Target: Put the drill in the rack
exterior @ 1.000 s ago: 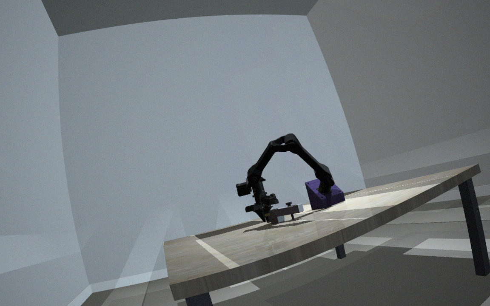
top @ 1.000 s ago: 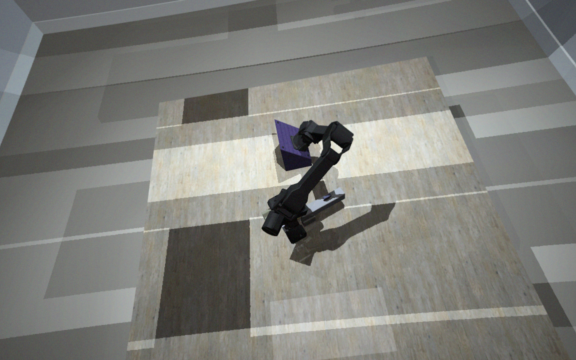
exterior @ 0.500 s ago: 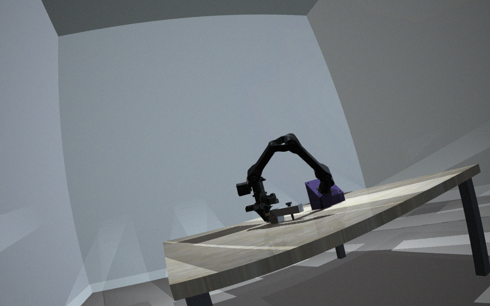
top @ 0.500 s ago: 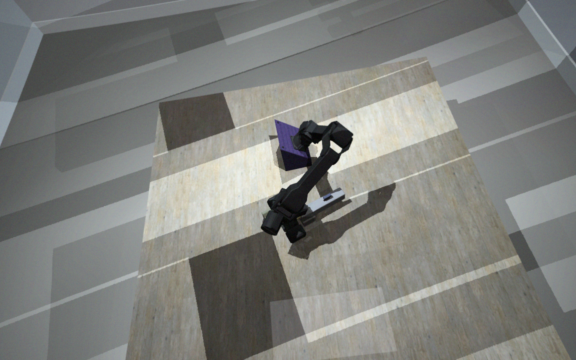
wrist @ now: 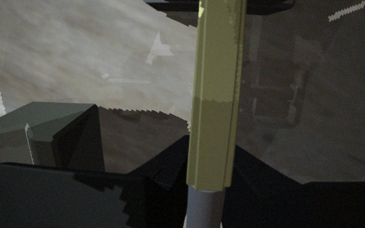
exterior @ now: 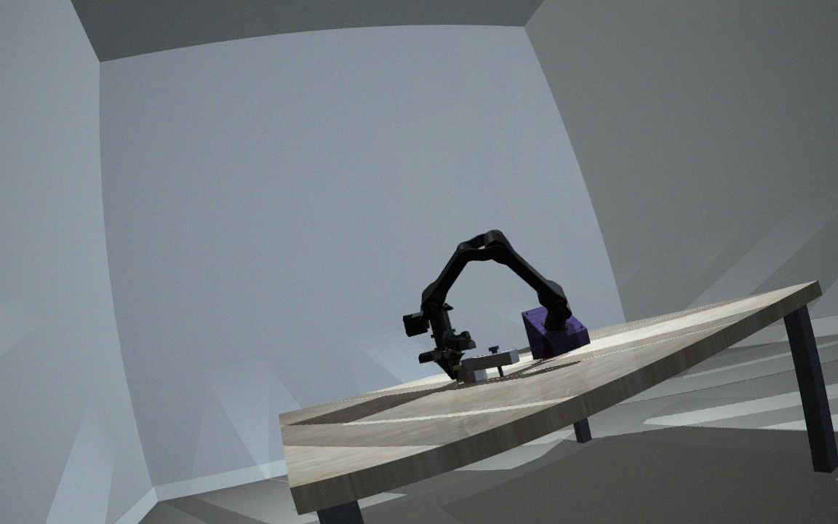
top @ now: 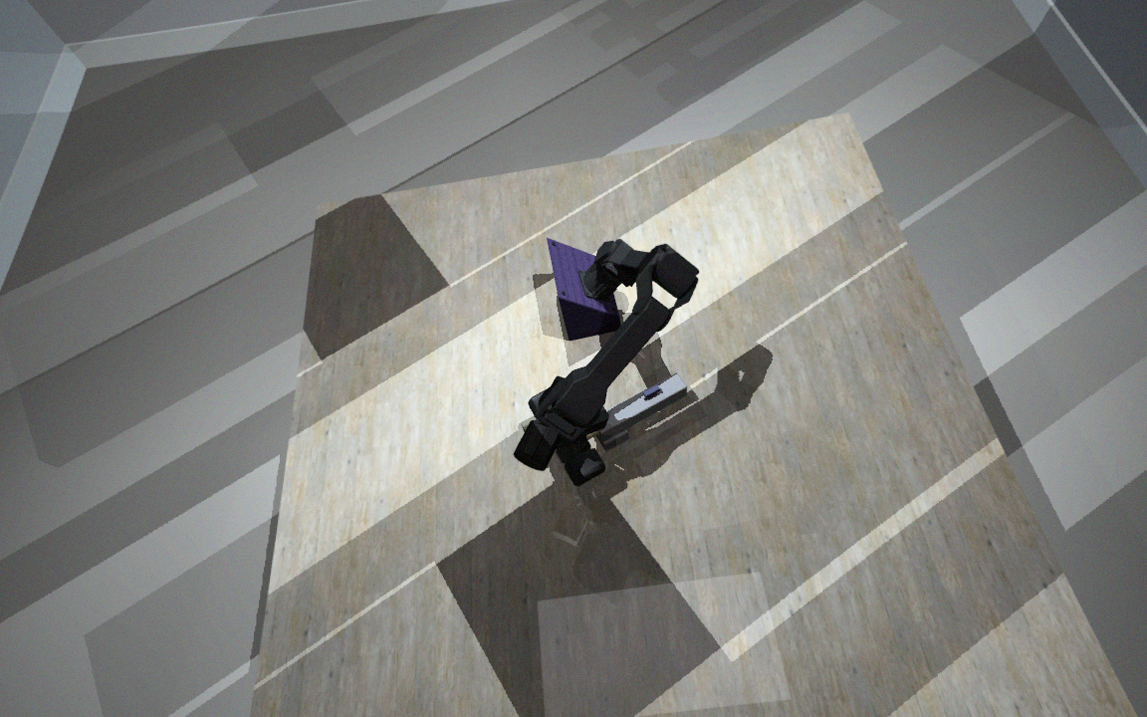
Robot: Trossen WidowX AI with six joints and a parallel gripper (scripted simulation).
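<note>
Now: the drill 4 cm to the left of my gripper tip, 3 cm above it and 1 cm behind it. The rest, counted from my gripper tip: rack: 7 cm behind, 4 cm to the right, 1 cm above; dark key: 17 cm to the left, 4 cm behind, 4 cm above; grey housing block: 14 cm to the left, 4 cm behind, 3 cm above.
</note>
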